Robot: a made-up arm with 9 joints.
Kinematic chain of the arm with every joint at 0, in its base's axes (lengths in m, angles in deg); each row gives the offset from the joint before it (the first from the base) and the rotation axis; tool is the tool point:
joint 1: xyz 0 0 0.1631 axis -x
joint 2: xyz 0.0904 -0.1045 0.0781 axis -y
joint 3: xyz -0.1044 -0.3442 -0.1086 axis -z
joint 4: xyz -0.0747 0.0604 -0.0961 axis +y
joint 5: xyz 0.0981 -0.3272 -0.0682 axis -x
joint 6: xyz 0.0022 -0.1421 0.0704 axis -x
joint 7: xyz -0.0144 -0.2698 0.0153 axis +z
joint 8: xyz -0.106 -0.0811 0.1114 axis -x
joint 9: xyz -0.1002 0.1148 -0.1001 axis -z
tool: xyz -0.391 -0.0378 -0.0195
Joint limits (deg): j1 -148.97..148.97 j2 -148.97..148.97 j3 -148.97..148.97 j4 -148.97..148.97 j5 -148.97..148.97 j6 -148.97..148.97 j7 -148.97..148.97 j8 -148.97..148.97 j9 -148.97..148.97
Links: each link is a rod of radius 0.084 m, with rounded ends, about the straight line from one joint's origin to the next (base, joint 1, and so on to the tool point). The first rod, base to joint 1, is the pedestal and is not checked.
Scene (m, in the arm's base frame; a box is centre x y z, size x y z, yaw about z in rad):
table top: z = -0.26
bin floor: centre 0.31 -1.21 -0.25 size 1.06 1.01 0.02 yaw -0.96
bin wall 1: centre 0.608 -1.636 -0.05 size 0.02 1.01 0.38 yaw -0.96
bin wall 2: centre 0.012 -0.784 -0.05 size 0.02 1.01 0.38 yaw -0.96
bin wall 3: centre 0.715 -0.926 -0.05 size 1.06 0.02 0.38 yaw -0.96
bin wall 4: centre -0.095 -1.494 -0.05 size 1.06 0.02 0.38 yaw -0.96
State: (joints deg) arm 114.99 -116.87 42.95 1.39 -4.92 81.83 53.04 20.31 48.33
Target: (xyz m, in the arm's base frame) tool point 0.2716 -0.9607 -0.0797
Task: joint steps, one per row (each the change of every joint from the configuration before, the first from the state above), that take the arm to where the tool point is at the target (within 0.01 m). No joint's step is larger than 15 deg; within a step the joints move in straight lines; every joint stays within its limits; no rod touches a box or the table.
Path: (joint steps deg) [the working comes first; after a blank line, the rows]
Joints at the target: 15.49 -148.97 11.32 29.39 13.64 85.05 83.22 30.61 23.42
Straight joint move there: clear.

1: -14.21 -4.59 -4.52 4.00 2.65 0.46 4.31 1.47 -3.56
2: -14.22 -4.58 -4.52 4.00 2.65 0.46 4.31 1.47 -3.56
3: -14.21 -4.59 -4.52 4.00 2.65 0.46 4.32 1.48 -3.55
4: -14.22 -4.58 -4.52 4.00 2.65 0.46 4.31 1.47 -3.56
5: -14.21 -4.59 -4.51 4.00 2.66 0.46 4.31 1.47 -3.56
6: -14.22 -4.58 -4.52 4.00 2.65 0.46 4.31 1.47 -3.56
7: -14.21 -4.59 -4.52 4.00 2.65 0.46 4.31 1.47 -3.56

